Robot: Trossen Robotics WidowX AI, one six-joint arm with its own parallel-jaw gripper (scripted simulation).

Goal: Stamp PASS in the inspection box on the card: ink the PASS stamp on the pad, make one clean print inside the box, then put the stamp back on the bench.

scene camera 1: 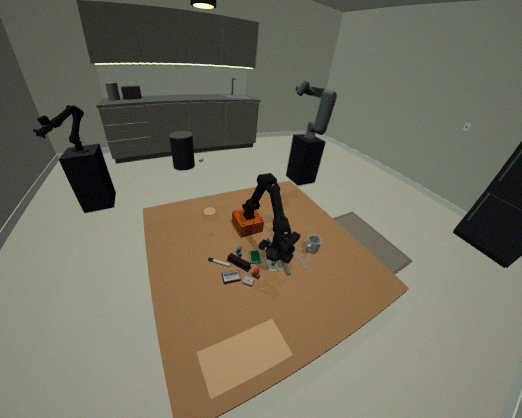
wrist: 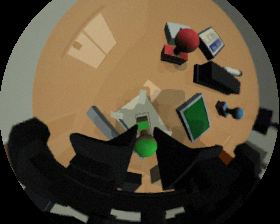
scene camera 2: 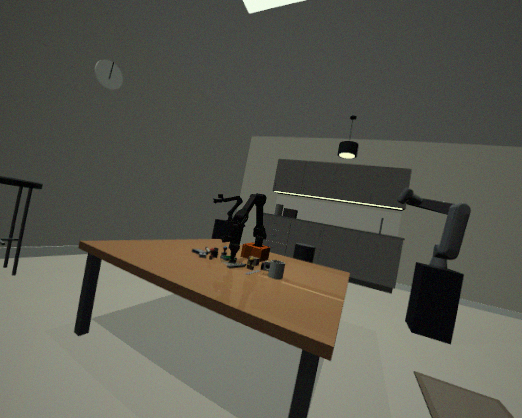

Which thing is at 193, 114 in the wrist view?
A green ink pad.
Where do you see a black block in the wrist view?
210, 74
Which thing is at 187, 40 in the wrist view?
A red-knobbed stamp.
